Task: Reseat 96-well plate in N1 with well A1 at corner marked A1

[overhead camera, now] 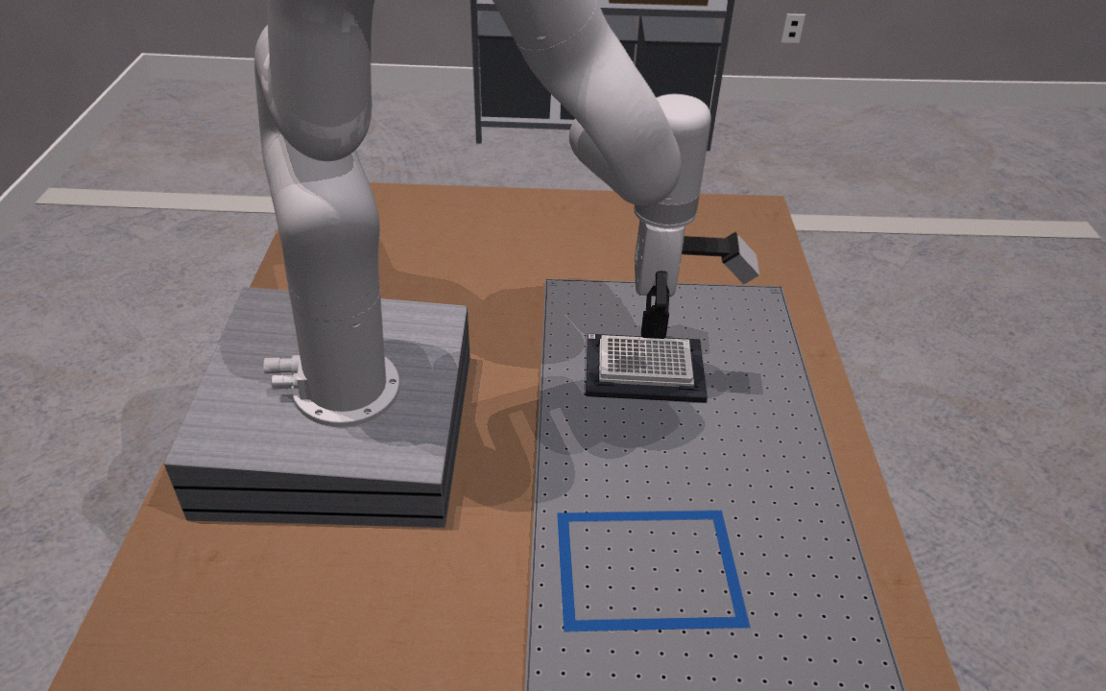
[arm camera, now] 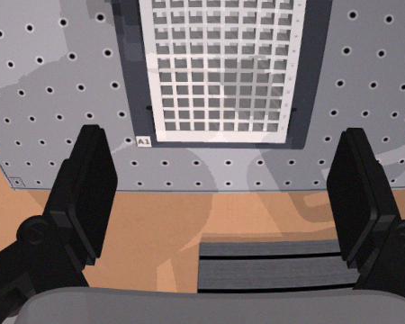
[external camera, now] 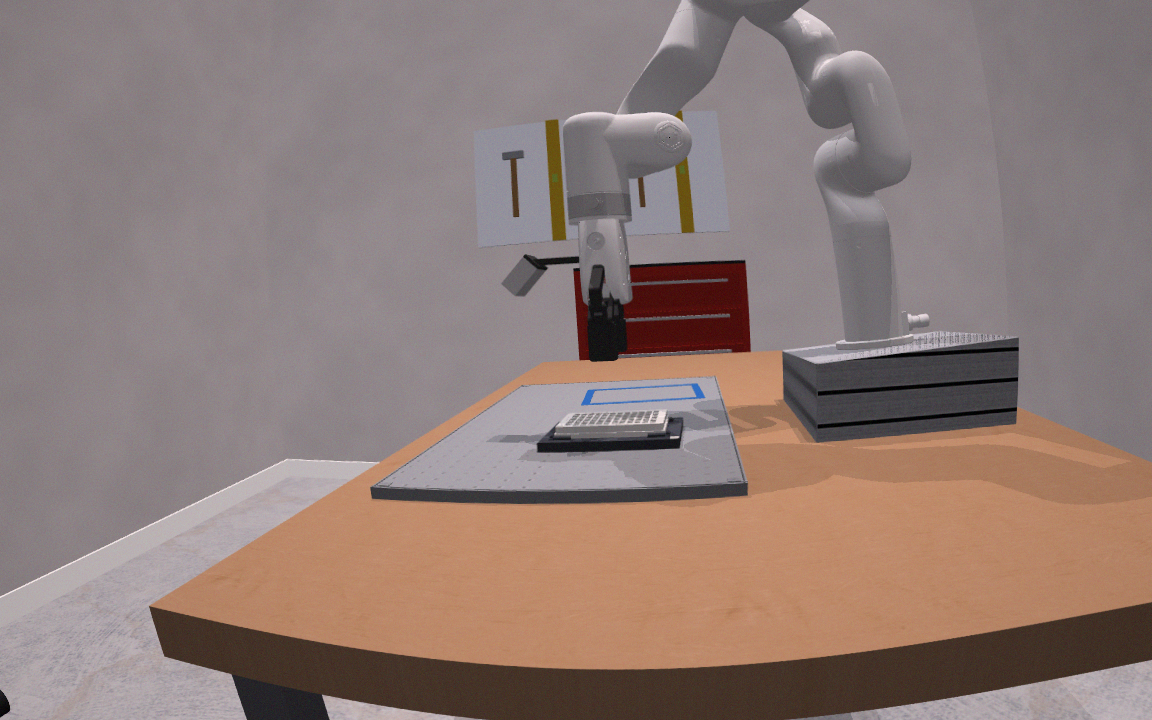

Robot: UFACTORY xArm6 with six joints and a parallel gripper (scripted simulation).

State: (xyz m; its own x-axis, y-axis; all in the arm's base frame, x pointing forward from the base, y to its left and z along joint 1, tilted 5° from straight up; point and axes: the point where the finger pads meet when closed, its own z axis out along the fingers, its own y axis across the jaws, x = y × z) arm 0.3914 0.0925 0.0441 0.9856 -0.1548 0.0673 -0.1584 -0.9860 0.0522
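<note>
Now: hand 90 mm above the white 96-well plate. From my hand the other things lie so: black plate nest N1: 100 mm below; then small A1 label: 70 mm behind, 70 mm to the left, 100 mm below.
</note>
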